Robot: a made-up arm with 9 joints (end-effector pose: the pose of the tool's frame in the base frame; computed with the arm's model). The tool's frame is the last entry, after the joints.
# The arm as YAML. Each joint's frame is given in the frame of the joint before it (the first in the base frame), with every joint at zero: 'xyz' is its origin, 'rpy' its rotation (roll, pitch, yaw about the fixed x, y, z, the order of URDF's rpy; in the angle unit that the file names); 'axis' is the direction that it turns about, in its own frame. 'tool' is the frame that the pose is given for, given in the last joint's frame.
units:
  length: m
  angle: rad
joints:
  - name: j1
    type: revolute
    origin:
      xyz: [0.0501, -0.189, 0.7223]
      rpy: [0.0, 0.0, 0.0]
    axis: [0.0, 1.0, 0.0]
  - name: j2
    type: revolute
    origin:
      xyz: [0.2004, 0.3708, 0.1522]
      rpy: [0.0, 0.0, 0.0]
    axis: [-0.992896, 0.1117, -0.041]
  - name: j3
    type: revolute
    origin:
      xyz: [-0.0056, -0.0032, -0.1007]
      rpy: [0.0, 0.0, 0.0]
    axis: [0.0, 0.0, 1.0]
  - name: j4
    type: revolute
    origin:
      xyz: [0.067, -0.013, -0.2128]
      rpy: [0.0, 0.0, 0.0]
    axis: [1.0, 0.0, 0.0]
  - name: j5
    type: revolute
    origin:
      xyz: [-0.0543, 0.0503, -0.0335]
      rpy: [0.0, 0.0, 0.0]
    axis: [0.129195, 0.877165, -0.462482]
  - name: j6
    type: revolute
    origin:
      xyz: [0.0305, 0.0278, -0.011]
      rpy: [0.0, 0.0, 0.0]
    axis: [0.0, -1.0, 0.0]
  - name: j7
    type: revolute
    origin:
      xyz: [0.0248, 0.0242, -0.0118]
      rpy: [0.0, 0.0, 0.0]
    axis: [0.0, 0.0, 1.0]
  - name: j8
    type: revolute
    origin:
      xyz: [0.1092, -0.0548, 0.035]
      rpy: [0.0, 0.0, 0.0]
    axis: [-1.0, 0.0, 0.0]
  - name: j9
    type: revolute
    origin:
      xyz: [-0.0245, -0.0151, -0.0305]
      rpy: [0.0, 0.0, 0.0]
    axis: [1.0, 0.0, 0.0]
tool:
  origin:
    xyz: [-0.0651, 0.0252, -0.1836]
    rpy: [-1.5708, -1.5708, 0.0]
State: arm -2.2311 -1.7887 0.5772 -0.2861 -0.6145 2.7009 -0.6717 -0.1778 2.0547
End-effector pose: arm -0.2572 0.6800 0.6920 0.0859 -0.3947 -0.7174 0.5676
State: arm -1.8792 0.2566 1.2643 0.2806 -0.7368 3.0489 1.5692 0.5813 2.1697
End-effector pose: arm 0.1871 0.2379 0.8508 -0.5174 0.3523 -0.4546 0.6337
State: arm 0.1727 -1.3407 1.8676 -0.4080 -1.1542 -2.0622 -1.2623 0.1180 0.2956
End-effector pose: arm 0.3669 0.5651 0.6505 -0.1790 -0.5496 -0.7767 0.2503
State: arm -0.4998 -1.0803 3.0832 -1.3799 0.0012 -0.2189 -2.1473 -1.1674 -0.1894
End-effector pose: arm 0.0565 0.5772 0.8549 0.9107 0.0165 -0.2126 0.3538
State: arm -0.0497 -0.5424 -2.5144 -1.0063 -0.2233 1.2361 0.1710 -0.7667 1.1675
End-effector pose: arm 0.3816 0.3957 0.4386 -0.3378 -0.0431 -0.9080 0.2440
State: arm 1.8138 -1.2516 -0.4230 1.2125 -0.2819 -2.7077 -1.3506 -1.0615 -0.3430
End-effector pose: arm 0.1704 0.4423 0.5989 -0.1695 0.8006 0.2230 0.5297
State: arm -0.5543 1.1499 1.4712 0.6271 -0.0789 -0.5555 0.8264 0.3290 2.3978
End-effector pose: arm 0.1209 0.0745 0.7829 -0.4816 0.5583 -0.1198 0.6648
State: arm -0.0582 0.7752 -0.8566 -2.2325 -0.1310 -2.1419 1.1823 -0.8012 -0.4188
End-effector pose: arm 0.0996 -0.0922 0.5400 0.6857 -0.3860 0.5616 0.2557
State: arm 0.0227 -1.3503 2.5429 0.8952 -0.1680 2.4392 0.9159 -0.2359 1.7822
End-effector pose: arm 0.1560 0.4111 0.6377 -0.9100 -0.1077 -0.3454 0.2026
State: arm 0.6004 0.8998 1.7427 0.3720 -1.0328 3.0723 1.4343 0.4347 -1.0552
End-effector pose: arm 0.1541 -0.3242 0.6127 0.4008 0.3203 0.7176 0.4711
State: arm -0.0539 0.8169 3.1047 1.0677 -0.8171 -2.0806 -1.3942 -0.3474 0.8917
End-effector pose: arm 0.1866 -0.1907 0.7885 -0.4526 -0.3481 0.6309 0.5253
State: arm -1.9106 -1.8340 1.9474 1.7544 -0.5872 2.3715 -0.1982 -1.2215 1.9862
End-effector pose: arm -0.0845 0.4885 0.7546 0.0087 -0.8291 -0.4795 0.2875
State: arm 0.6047 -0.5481 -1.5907 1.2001 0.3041 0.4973 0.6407 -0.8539 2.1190
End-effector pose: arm 0.0969 0.2270 0.6232 -0.8354 0.0100 0.5496 0.0030
